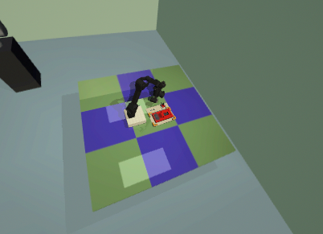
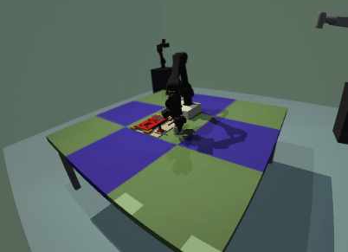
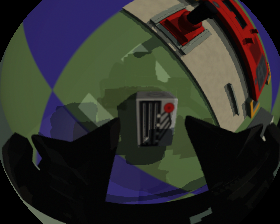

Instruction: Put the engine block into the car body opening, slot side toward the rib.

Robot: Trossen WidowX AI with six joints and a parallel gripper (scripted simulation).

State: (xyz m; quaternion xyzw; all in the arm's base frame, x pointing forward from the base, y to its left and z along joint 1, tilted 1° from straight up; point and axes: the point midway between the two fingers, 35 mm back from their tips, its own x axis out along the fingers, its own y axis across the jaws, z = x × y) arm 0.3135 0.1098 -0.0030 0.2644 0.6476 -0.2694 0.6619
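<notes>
Right now my gripper tip is 10 mm above the engine block.
</notes>
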